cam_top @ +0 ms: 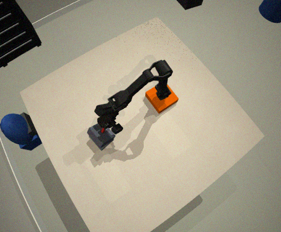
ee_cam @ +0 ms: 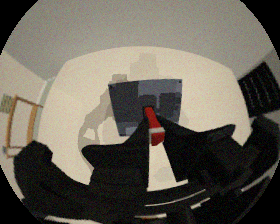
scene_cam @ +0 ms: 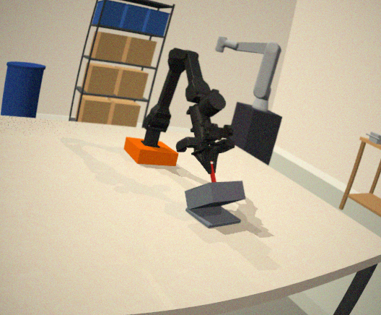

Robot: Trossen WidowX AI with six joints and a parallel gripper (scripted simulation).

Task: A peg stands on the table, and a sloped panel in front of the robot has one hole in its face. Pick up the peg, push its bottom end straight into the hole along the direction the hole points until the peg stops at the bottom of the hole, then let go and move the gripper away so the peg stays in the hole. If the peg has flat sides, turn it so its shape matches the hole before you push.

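Now: the grey sloped panel 5 cm below my gripper tip, 3 cm ahead of it and 1 cm to the left of it. From my gripper tip the other things lie so: flat grey foot 11 cm below, 5 cm ahead, 2 cm to the left; then thin red peg 1 cm behind, 1 cm above.
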